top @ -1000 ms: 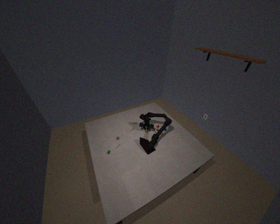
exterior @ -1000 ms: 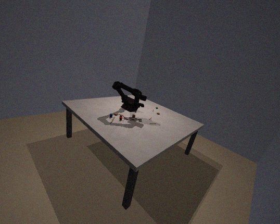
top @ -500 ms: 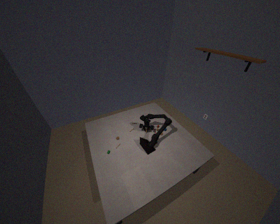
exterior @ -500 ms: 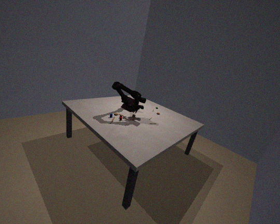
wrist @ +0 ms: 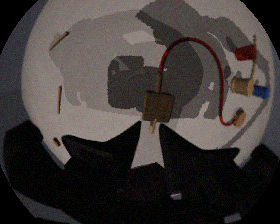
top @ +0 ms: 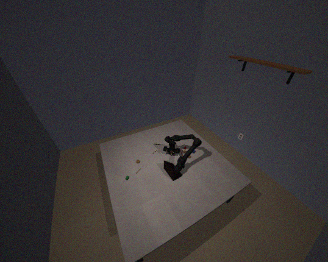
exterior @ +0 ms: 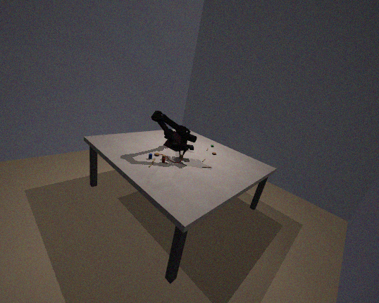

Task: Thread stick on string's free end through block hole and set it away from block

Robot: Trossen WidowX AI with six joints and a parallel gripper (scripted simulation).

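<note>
Now: the wooden block 2 cm to the right of my gripper tip and 2 cm ahead of it. From my gripper tip the other things lie so: red object (21 cm to the right, 2 cm behind); button (16 cm to the right, 14 cm behind, 1 cm below); thin wooden stick (3 cm to the right, 3 cm ahead).
</note>
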